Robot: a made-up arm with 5 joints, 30 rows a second.
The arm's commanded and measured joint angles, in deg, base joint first. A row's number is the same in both.
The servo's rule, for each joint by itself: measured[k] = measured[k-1] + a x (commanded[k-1-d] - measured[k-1]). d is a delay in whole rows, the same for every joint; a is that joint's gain. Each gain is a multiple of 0.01, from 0.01 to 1. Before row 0 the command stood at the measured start. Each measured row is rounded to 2 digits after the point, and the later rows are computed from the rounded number. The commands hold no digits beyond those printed.
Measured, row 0:
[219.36, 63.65, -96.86, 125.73, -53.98]
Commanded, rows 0 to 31:
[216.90, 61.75, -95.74, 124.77, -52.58]
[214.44, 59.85, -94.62, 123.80, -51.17]
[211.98, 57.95, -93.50, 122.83, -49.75]
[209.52, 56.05, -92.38, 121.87, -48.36]
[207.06, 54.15, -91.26, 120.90, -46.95]
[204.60, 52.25, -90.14, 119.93, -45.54]
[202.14, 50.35, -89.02, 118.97, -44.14]
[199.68, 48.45, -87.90, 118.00, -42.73]
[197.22, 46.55, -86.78, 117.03, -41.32]
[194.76, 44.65, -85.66, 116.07, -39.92]
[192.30, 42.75, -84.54, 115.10, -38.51]
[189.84, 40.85, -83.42, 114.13, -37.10]
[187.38, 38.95, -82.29, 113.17, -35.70]
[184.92, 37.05, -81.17, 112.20, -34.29]
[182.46, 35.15, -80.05, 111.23, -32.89]
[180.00, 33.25, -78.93, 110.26, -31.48]
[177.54, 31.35, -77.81, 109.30, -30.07]
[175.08, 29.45, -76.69, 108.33, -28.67]
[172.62, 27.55, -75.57, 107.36, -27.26]
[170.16, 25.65, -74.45, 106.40, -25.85]
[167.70, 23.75, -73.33, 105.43, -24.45]
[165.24, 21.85, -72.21, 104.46, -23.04]
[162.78, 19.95, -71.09, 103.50, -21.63]
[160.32, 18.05, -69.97, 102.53, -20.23]
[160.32, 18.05, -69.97, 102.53, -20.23]
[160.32, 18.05, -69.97, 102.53, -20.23]
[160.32, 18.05, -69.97, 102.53, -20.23]
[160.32, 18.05, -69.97, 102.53, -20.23]
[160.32, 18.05, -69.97, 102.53, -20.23]
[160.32, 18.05, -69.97, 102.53, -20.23]
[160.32, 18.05, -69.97, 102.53, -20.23]
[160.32, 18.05, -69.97, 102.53, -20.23]
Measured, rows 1 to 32:
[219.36, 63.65, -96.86, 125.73, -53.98]
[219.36, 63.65, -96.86, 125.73, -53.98]
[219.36, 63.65, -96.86, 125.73, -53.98]
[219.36, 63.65, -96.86, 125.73, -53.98]
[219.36, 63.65, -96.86, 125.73, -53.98]
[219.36, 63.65, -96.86, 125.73, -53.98]
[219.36, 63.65, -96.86, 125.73, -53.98]
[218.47, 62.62, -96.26, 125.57, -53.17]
[217.02, 61.12, -95.37, 125.27, -52.01]
[215.21, 59.41, -94.36, 124.86, -50.70]
[213.16, 57.60, -93.29, 124.35, -49.34]
[210.96, 55.74, -92.19, 123.76, -47.95]
[208.67, 53.86, -91.08, 123.11, -46.55]
[206.32, 51.96, -89.97, 122.41, -45.15]
[203.93, 50.06, -88.85, 121.66, -43.75]
[201.51, 48.16, -87.73, 120.87, -42.34]
[199.08, 46.26, -86.61, 120.05, -40.94]
[196.64, 44.36, -85.49, 119.21, -39.53]
[194.19, 42.46, -84.37, 118.35, -38.12]
[191.74, 40.56, -83.25, 117.47, -36.72]
[189.28, 38.66, -82.13, 116.57, -35.31]
[186.82, 36.76, -81.01, 115.66, -33.91]
[184.36, 34.86, -79.89, 114.74, -32.50]
[181.90, 32.96, -78.77, 113.82, -31.09]
[179.44, 31.06, -77.65, 112.89, -29.69]
[176.98, 29.16, -76.53, 111.95, -28.28]
[174.52, 27.26, -75.41, 111.01, -26.87]
[172.06, 25.36, -74.29, 110.06, -25.47]
[169.60, 23.46, -73.17, 109.11, -24.06]
[167.14, 21.56, -72.05, 108.16, -22.65]
[164.68, 19.66, -70.93, 107.20, -21.25]
[163.11, 18.79, -70.41, 106.41, -20.66]
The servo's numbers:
d 7
a 0.36 0.54 0.54 0.17 0.58

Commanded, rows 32 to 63:
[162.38, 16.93, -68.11, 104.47, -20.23]
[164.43, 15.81, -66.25, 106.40, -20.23]
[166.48, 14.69, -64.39, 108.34, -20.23]
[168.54, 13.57, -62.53, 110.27, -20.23]
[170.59, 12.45, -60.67, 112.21, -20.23]
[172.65, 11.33, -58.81, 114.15, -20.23]
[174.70, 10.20, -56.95, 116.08, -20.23]
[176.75, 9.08, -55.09, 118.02, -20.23]
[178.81, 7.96, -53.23, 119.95, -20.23]
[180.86, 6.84, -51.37, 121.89, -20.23]
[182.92, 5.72, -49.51, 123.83, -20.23]
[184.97, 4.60, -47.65, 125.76, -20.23]
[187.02, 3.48, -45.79, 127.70, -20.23]
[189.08, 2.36, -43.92, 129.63, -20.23]
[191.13, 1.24, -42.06, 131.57, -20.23]
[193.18, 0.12, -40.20, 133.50, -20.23]
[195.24, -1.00, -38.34, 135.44, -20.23]
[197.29, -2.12, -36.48, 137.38, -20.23]
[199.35, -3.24, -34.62, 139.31, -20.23]
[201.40, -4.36, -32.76, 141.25, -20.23]
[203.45, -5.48, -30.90, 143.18, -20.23]
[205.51, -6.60, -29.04, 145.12, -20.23]
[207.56, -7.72, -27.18, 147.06, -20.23]
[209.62, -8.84, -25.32, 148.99, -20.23]
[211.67, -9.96, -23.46, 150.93, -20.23]
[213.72, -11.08, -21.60, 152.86, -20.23]
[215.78, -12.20, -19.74, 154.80, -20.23]
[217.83, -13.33, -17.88, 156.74, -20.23]
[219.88, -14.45, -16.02, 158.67, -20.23]
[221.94, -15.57, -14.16, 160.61, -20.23]
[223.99, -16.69, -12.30, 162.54, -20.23]
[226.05, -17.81, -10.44, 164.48, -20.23]
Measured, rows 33 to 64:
[162.11, 18.39, -70.17, 105.75, -20.41]
[161.47, 18.21, -70.06, 105.20, -20.31]
[161.06, 18.12, -70.01, 104.75, -20.26]
[160.79, 18.08, -69.99, 104.37, -20.24]
[160.62, 18.06, -69.98, 104.06, -20.23]
[160.51, 18.05, -69.97, 103.80, -20.23]
[160.44, 18.05, -69.97, 103.58, -20.23]
[161.14, 17.45, -68.97, 103.73, -20.23]
[162.32, 16.56, -67.50, 104.18, -20.23]
[163.82, 15.55, -65.82, 104.89, -20.23]
[165.52, 14.48, -64.04, 105.80, -20.23]
[167.35, 13.38, -62.22, 106.89, -20.23]
[169.26, 12.27, -60.38, 108.12, -20.23]
[171.22, 11.15, -58.53, 109.47, -20.23]
[173.21, 10.03, -56.67, 110.92, -20.23]
[175.23, 8.91, -54.81, 112.46, -20.23]
[177.26, 7.79, -52.95, 114.06, -20.23]
[179.30, 6.67, -51.09, 115.72, -20.23]
[181.34, 5.55, -49.23, 117.43, -20.23]
[183.38, 4.43, -47.37, 119.18, -20.23]
[185.43, 3.31, -45.51, 120.96, -20.23]
[187.48, 2.19, -43.65, 122.76, -20.23]
[189.53, 1.07, -41.79, 124.59, -20.23]
[191.59, -0.05, -39.93, 126.43, -20.23]
[193.64, -1.17, -38.07, 128.29, -20.23]
[195.70, -2.29, -36.21, 130.16, -20.23]
[197.75, -3.41, -34.35, 132.05, -20.23]
[199.80, -4.53, -32.49, 133.94, -20.23]
[201.86, -5.65, -30.63, 135.84, -20.23]
[203.91, -6.77, -28.77, 137.75, -20.23]
[205.97, -7.89, -26.91, 139.66, -20.23]
[208.02, -9.01, -25.05, 141.58, -20.23]

